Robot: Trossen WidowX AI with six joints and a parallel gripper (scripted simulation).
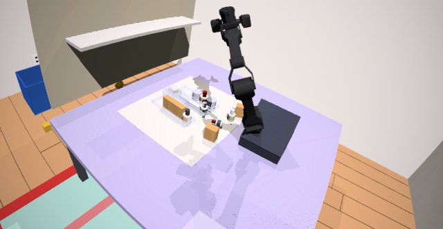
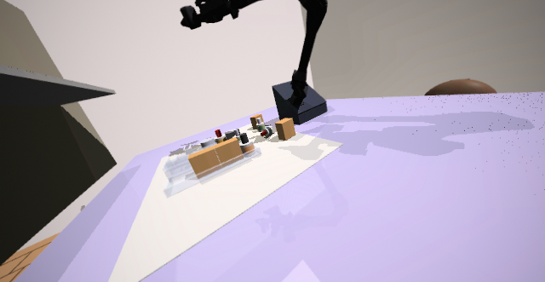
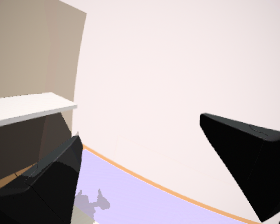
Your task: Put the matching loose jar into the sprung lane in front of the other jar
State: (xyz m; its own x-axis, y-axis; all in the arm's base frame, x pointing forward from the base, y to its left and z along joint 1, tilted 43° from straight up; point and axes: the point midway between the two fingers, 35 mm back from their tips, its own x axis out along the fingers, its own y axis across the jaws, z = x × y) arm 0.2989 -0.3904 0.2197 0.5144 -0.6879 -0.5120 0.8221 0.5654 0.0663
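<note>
The jar is 48 cm below my gripper tip, 25 cm to the left of it and 2 cm ahead of it. Round my gripper tip: clear lane rack (51 cm below, 15 cm ahead, 13 cm to the left).
</note>
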